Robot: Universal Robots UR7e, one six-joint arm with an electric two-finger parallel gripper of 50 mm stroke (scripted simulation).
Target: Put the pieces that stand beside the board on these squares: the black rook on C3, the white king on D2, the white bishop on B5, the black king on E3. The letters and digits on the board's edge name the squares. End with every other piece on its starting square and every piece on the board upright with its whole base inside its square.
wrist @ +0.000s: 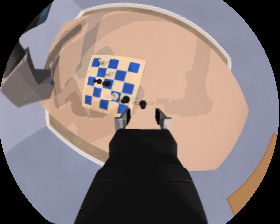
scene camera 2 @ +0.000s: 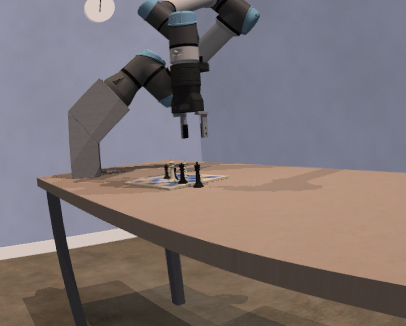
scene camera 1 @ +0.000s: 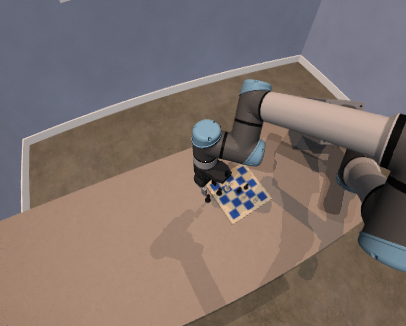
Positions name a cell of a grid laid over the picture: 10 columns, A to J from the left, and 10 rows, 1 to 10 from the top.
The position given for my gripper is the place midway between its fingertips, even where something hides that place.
Observation:
I see my gripper (scene camera 2: E5) and a chessboard (scene camera 1: F7).
The chessboard is seen too in the wrist view (wrist: E4) and in scene camera 2 (scene camera 2: D6). My gripper shows as well in the wrist view (wrist: F6).

